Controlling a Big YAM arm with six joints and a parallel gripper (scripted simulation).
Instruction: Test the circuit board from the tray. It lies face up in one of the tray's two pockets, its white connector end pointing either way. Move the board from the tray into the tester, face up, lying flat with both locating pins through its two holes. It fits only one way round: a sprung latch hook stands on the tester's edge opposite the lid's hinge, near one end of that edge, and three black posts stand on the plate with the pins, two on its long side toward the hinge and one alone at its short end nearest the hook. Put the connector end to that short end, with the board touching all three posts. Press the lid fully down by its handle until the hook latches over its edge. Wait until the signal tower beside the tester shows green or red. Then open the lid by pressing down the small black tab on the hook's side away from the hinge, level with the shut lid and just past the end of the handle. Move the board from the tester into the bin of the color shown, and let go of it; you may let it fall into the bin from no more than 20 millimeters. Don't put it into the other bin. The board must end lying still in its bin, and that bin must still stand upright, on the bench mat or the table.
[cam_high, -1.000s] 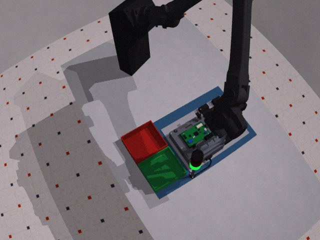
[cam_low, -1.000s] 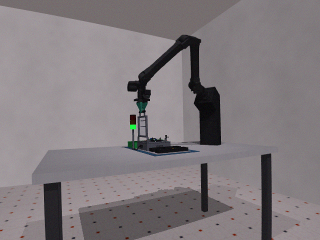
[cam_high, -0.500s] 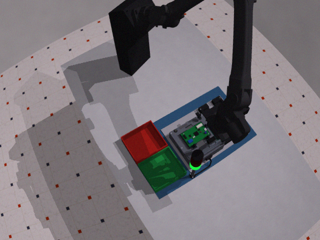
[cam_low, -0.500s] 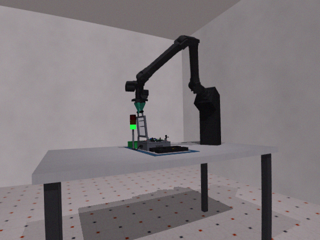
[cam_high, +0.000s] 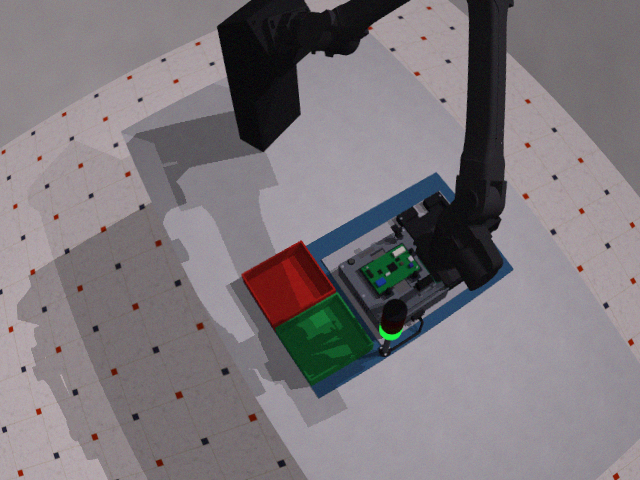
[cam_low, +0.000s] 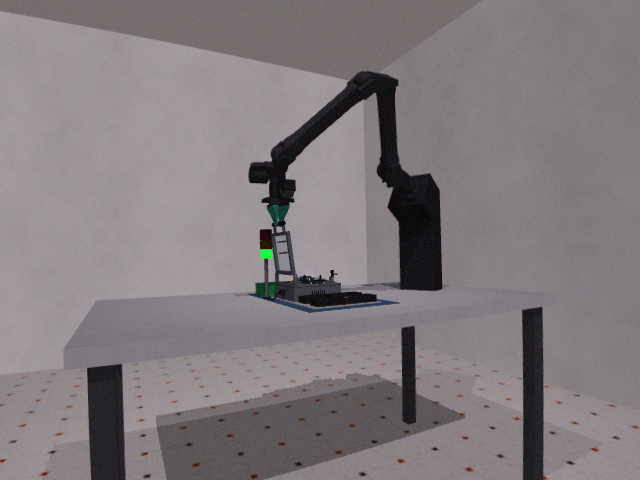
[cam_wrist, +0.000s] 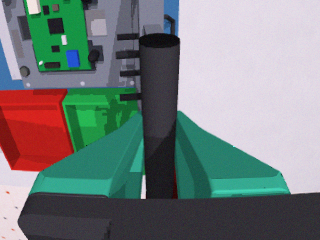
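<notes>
The green circuit board lies 190 mm below my hand, 120 mm behind it and 20 mm to the right of it. The rest, counted from my hand: latch hook 190 mm behind, 180 mm below, 30 mm to the left; tester lid 80 mm below, 10 mm behind; tester plate 200 mm below, 120 mm behind, 10 mm to the right.
</notes>
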